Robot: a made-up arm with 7 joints.
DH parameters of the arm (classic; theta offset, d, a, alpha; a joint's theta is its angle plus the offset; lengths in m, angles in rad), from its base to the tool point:
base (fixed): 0 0.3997 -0.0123 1.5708
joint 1: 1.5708 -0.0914 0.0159 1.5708
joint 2: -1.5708 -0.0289 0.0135 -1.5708
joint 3: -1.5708 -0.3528 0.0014 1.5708
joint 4: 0 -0.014 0.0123 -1.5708
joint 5: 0 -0.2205 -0.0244 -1.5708
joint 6: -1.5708 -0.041 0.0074 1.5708
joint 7: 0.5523 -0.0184 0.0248 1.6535
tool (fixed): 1.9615 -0.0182 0 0
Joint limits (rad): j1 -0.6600..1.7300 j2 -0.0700..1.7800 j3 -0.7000..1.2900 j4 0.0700..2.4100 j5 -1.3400..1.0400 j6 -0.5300..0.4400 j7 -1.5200..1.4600
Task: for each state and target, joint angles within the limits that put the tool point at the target. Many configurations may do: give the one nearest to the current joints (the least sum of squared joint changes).
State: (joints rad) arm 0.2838 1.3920 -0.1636 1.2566 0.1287 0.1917 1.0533
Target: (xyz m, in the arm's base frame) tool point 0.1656 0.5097 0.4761
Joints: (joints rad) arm 0.3877 1.5875 -0.1352 1.2645 0.1272 0.1505 0.9824
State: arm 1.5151 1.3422 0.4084 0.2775 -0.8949 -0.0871 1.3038
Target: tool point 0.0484 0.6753 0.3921
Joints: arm 1.4905 1.3876 0.4191 0.1661 -0.9062 -0.0564 1.3306
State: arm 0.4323 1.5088 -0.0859 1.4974 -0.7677 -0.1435 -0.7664
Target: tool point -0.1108 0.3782 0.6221
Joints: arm 0.8748 1.7800 0.6900 1.8138 -0.8819 -0.1798 -0.5892
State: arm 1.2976 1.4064 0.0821 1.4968 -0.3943 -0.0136 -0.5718
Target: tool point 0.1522 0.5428 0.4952
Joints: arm 1.4592 1.1766 0.0407 0.8424 -0.4449 0.0335 -0.4542
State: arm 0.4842 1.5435 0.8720 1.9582 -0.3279 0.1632 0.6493
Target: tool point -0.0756 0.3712 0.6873
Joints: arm 0.5366 1.7695 0.9756 1.6854 -0.3436 0.1887 0.6897
